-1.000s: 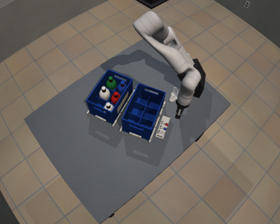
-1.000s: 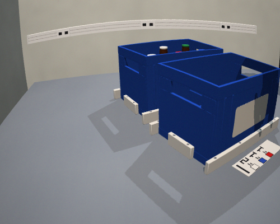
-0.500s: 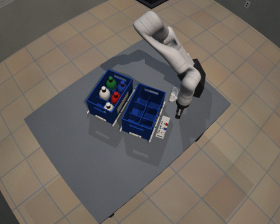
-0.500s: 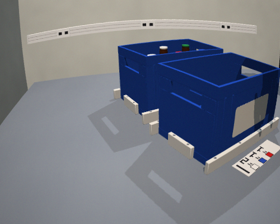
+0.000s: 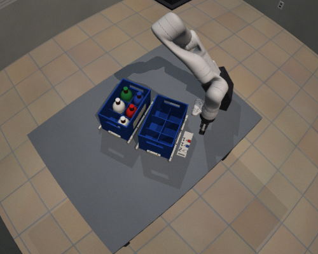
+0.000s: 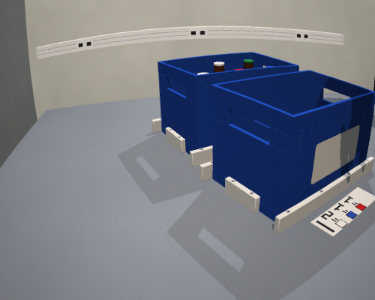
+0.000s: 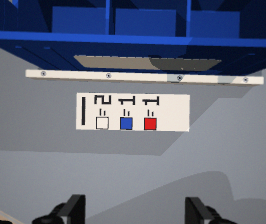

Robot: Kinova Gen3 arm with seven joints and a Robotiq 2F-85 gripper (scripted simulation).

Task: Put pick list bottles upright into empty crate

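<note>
Now: hand 46 cm to the left of the white bottle, 17 cm short of it and 16 cm above it. Also, from my hand: pick list: 25 cm below, 5 cm to the right, 3 cm ahead; then red-label bottle: 38 cm to the right, 16 cm below, 14 cm ahead; then blue-label bottle: 41 cm to the right, 16 cm below, 6 cm ahead.
</note>
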